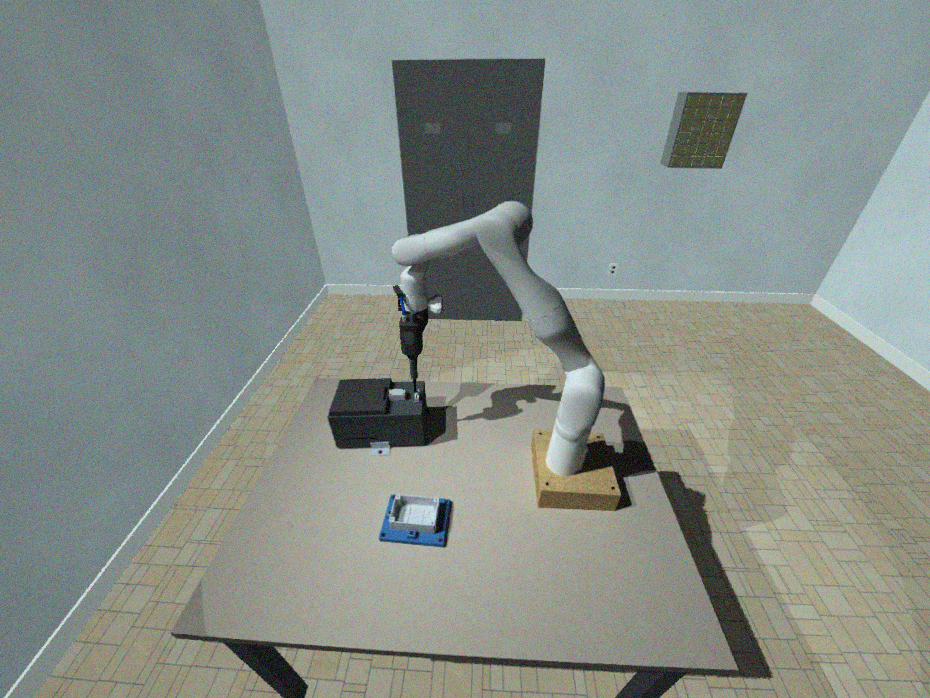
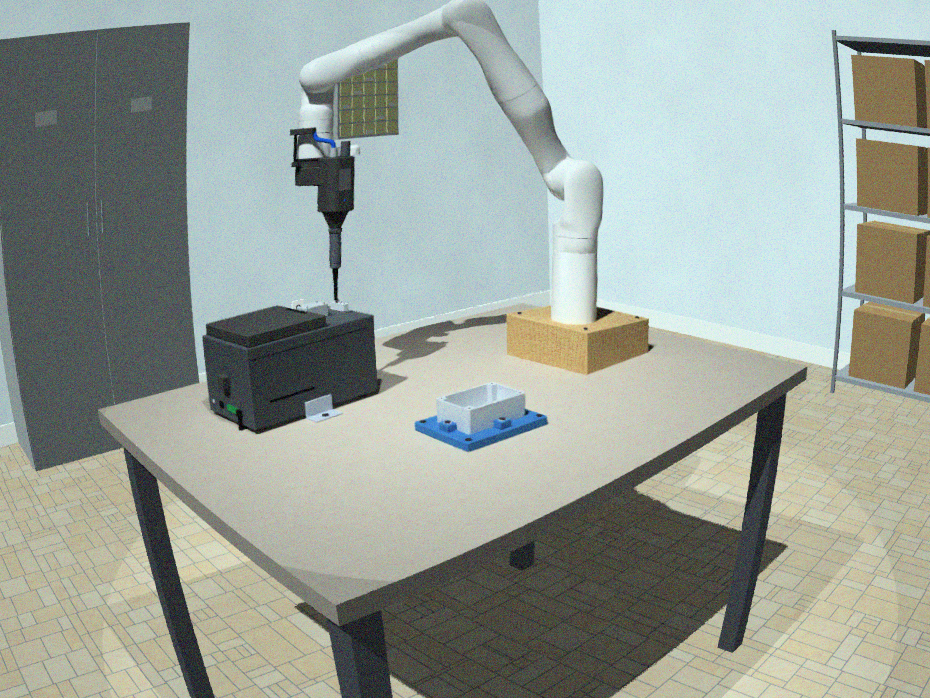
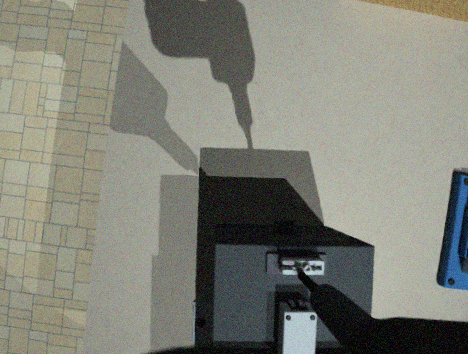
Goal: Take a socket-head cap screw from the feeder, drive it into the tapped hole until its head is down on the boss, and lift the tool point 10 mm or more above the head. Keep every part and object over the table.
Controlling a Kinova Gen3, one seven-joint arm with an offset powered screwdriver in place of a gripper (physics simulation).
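The black feeder (image 1: 379, 431) (image 2: 300, 360) (image 3: 245, 290) stands at the back left of the table. A small pale pick-up block (image 1: 417, 396) (image 2: 342, 306) (image 3: 318, 268) sits on its top. My screwdriver (image 1: 414, 386) (image 2: 336, 299) (image 3: 299, 270) points straight down, with its thin tip at or just above this block. Whether the tip touches or bears a screw is too small to tell. A white open-topped housing (image 1: 412, 527) (image 2: 458, 417) sits on a blue fixture plate (image 1: 398, 537) (image 2: 469, 443) (image 3: 445, 272). It has holes at its corners; which one is the tapped hole cannot be told.
A small metal bracket (image 1: 380, 449) (image 2: 323, 411) stands beside the feeder's front side. The wooden base block (image 1: 578, 498) (image 2: 548, 349) bears the arm at the right of the table (image 1: 480, 601) (image 2: 300, 518). A pale cover (image 3: 299, 332) lies on the feeder's top near the tip.
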